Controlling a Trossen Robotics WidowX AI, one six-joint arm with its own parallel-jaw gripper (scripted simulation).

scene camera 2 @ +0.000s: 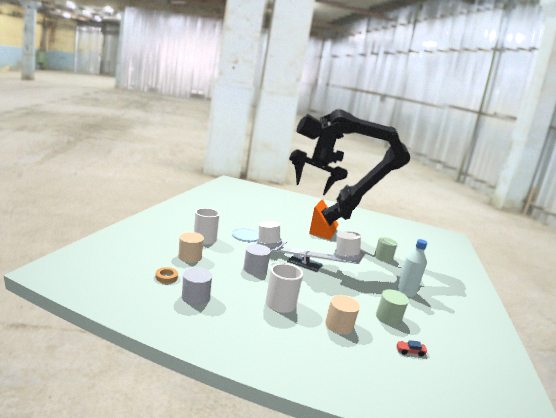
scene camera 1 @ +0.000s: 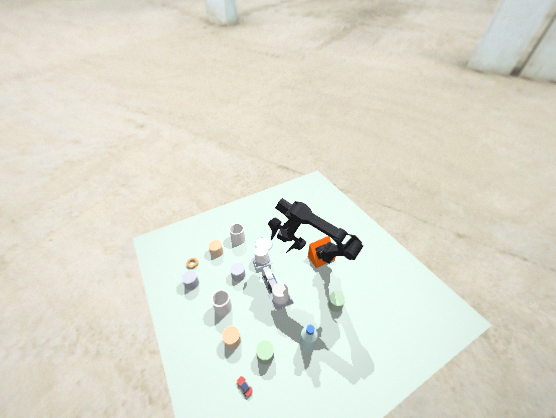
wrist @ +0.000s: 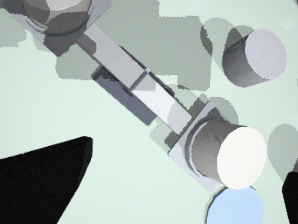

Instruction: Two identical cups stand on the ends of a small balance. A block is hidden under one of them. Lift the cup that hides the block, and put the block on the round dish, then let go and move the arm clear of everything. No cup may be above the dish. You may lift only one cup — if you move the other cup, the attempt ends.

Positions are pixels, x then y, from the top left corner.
Labels:
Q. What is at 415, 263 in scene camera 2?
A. A bottle.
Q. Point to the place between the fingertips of my gripper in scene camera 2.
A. At 310, 190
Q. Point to a grey cup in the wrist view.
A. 257, 57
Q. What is my gripper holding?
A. Nothing.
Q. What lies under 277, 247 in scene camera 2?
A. A balance.

